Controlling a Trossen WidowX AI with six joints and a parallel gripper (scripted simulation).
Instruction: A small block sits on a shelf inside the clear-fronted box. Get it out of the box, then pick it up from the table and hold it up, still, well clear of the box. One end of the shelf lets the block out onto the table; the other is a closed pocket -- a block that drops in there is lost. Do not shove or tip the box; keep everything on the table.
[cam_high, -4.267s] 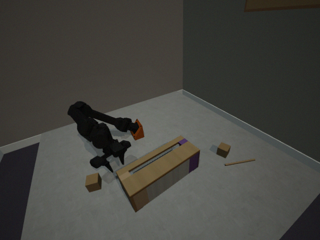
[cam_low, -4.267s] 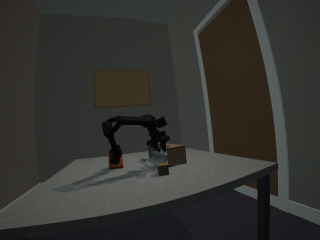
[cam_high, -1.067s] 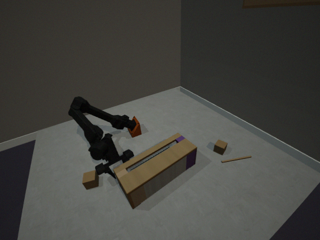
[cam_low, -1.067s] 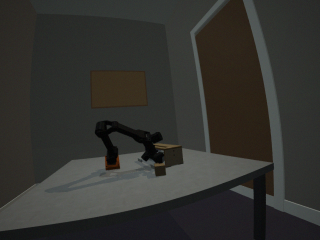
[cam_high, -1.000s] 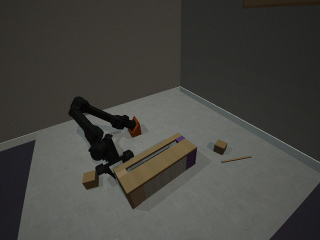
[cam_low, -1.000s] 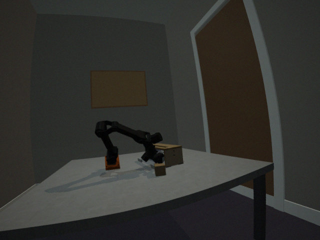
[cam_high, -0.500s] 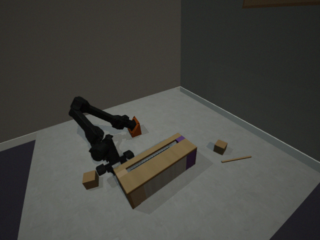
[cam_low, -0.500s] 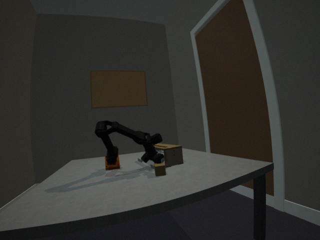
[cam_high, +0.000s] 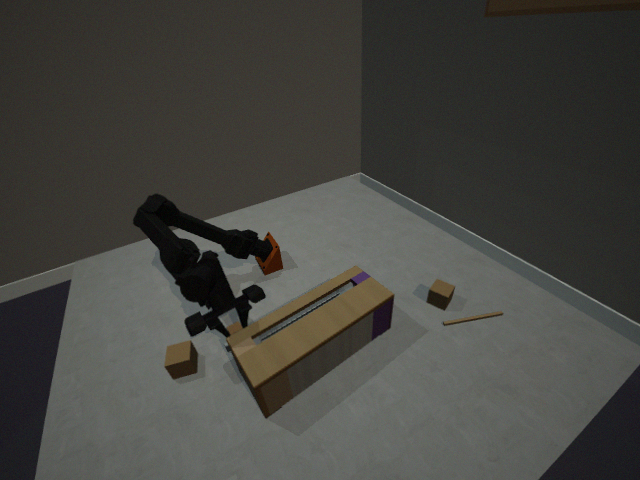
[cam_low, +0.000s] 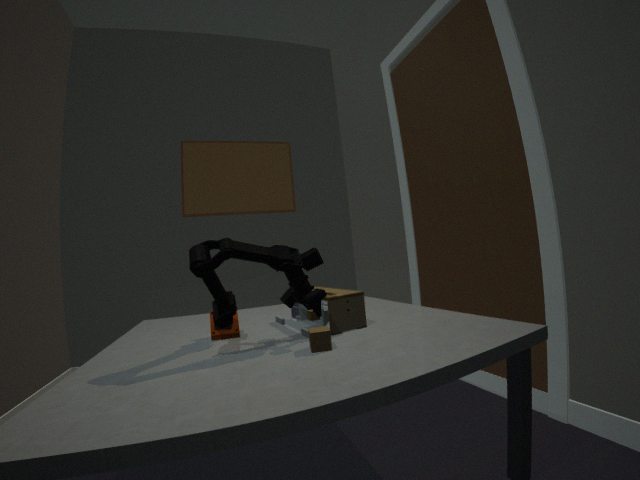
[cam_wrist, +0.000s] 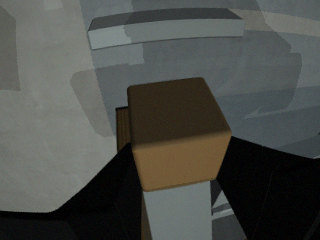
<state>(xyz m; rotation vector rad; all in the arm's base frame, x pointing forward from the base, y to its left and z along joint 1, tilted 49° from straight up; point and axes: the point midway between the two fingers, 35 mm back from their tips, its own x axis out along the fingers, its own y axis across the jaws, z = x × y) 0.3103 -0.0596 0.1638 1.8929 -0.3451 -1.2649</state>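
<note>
Now: the small tan block 10 mm behind my gripper tip and 10 mm above it. From my gripper tip the other things lie so: thin wooden stick: 590 mm to the left, 180 mm ahead, 60 mm below; long tan box: 170 mm to the left, 30 mm ahead, 10 mm below.
</note>
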